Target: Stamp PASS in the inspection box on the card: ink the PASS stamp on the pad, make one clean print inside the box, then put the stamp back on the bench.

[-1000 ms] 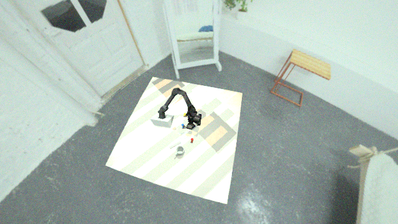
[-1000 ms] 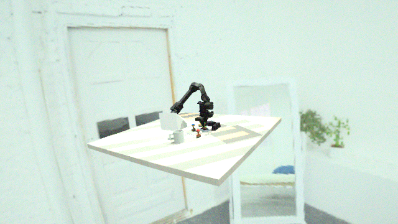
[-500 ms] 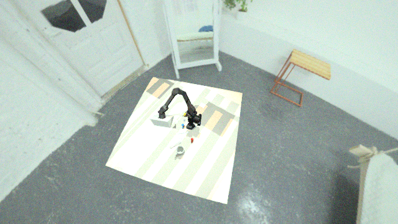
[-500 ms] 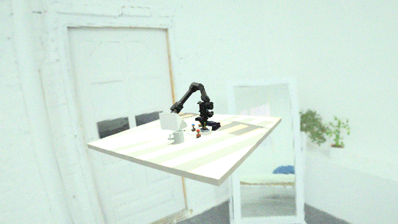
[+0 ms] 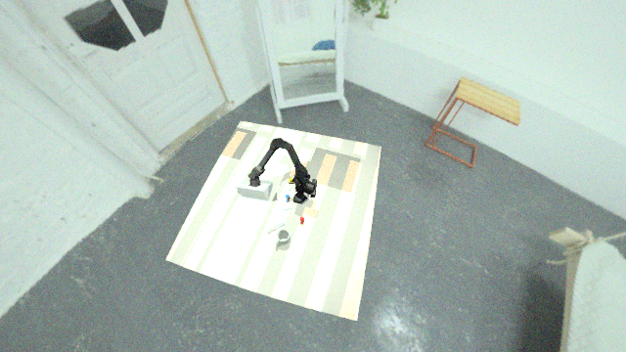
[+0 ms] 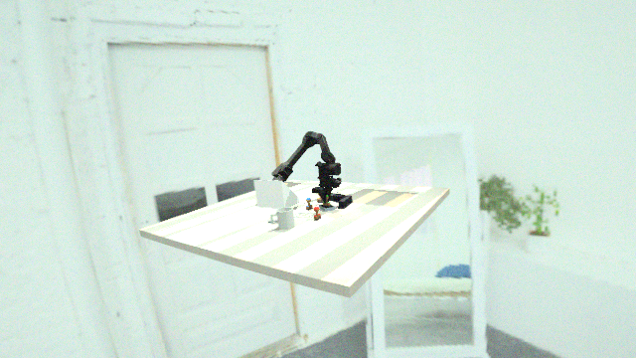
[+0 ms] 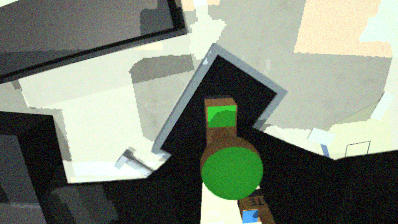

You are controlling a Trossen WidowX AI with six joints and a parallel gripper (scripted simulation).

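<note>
My gripper tip is right at the green-topped stamp. Also, from my gripper tip: dark ink pad: 3 cm below; black block: 9 cm to the left, 6 cm ahead, 2 cm below; blue-knobbed stamp: 9 cm behind, 5 cm to the right, 2 cm below.
</note>
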